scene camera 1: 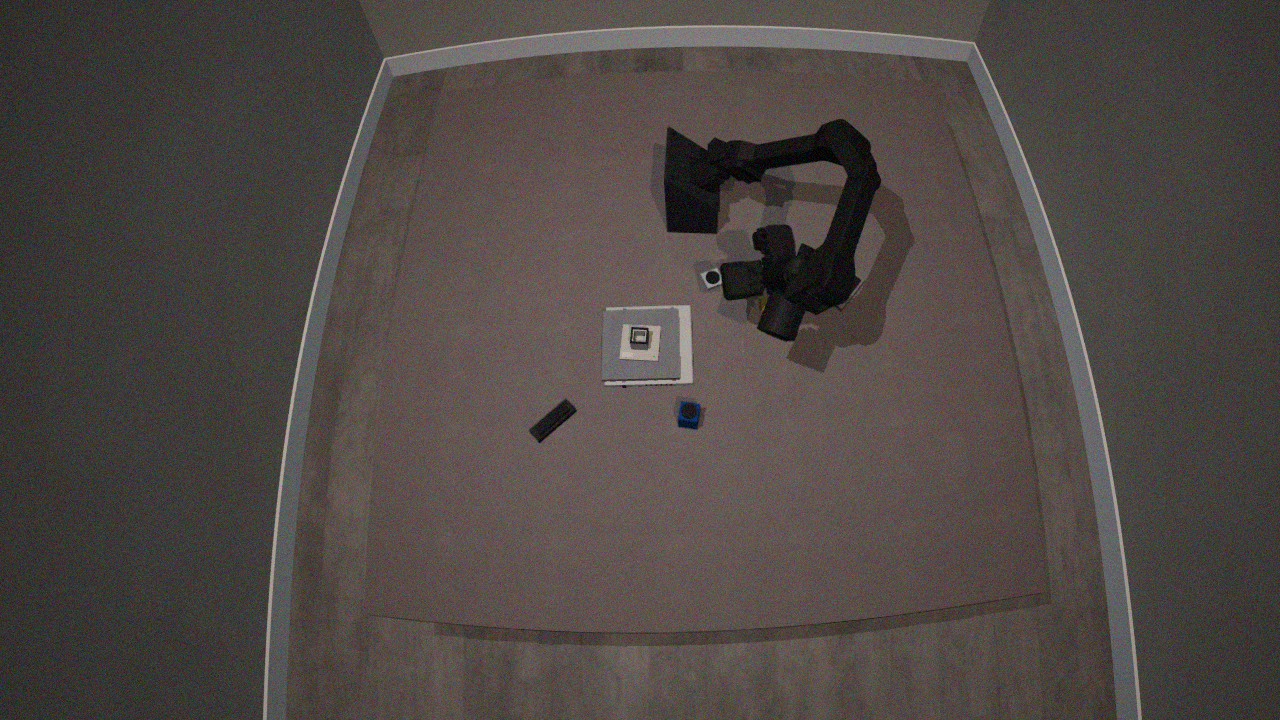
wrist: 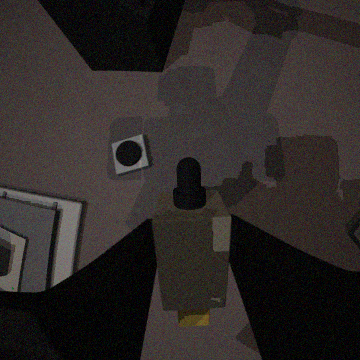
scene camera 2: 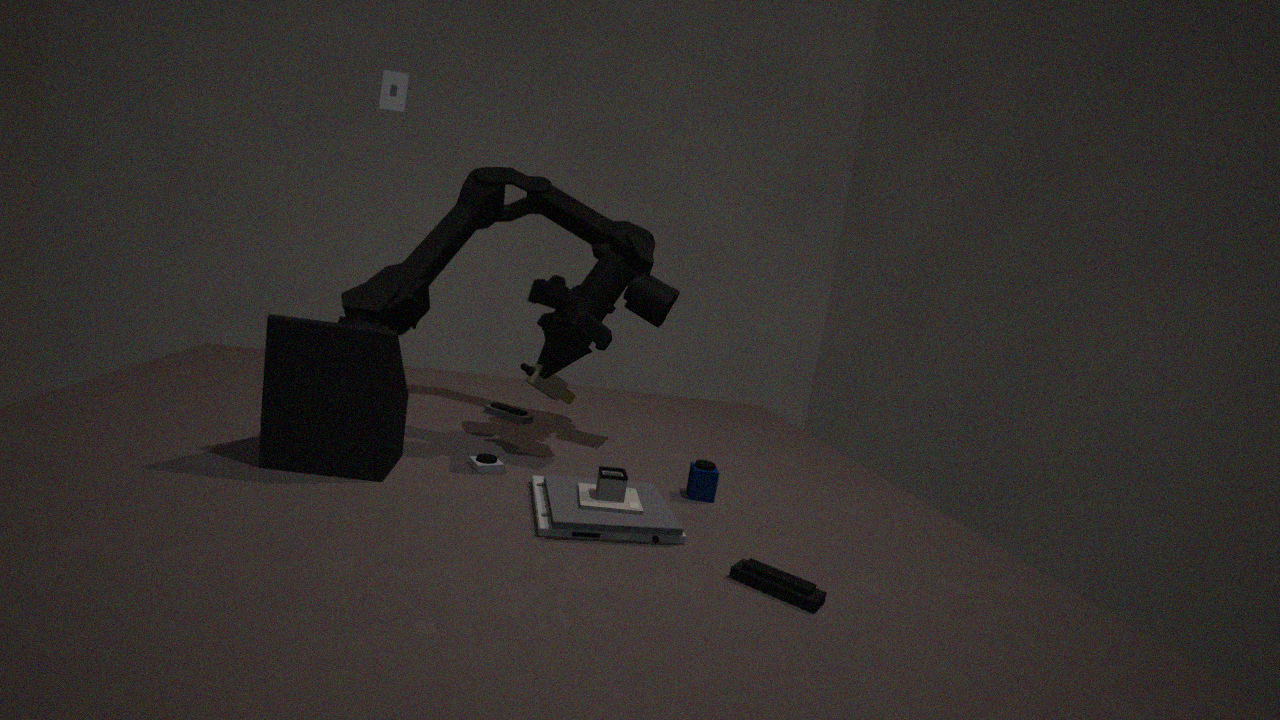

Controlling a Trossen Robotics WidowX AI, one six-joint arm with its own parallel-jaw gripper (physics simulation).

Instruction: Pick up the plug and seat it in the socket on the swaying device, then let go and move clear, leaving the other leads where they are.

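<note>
My gripper [wrist: 190,225] [scene camera 2: 543,376] is shut on the plug [wrist: 190,270] [scene camera 2: 553,387], a beige-grey block with a black cable stub at one end and a yellow tip at the other. The plug is held tilted above the floor, its yellow tip angled down in the scene camera 2 view. In the scene camera 1 view the arm mostly hides it. The device [scene camera 1: 611,367] [scene camera 2: 562,516] [wrist: 39,250] is a grey plate on a white base, to one side of the gripper. The socket [scene camera 1: 639,336] [scene camera 2: 611,484] is a small upright square housing with a dark rim on the device's cream pad.
A white block with a black round top [scene camera 1: 711,277] [scene camera 2: 486,460] [wrist: 129,153] lies near the arm's base. A blue block [scene camera 1: 688,414] [scene camera 2: 702,481] stands beside the device. A black bar [scene camera 1: 552,420] [scene camera 2: 776,584] lies farther off. A dark flat piece [scene camera 2: 508,411] lies behind the gripper.
</note>
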